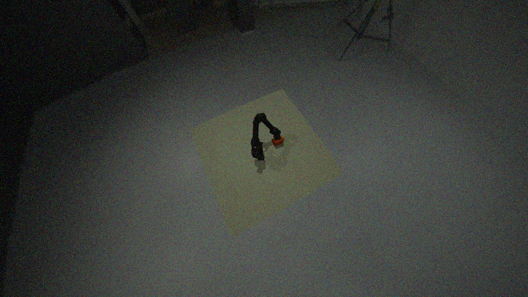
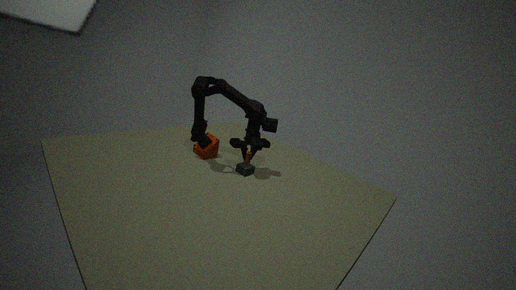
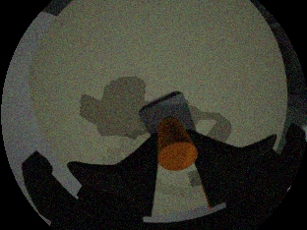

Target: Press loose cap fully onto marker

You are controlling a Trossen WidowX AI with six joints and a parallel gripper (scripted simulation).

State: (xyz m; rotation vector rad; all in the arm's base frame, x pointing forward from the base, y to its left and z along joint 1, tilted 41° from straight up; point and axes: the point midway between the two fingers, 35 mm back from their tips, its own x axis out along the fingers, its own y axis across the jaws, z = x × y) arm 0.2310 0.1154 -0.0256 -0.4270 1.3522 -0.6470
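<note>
Right now the orange cap is 10 mm above my gripper tip.
</note>
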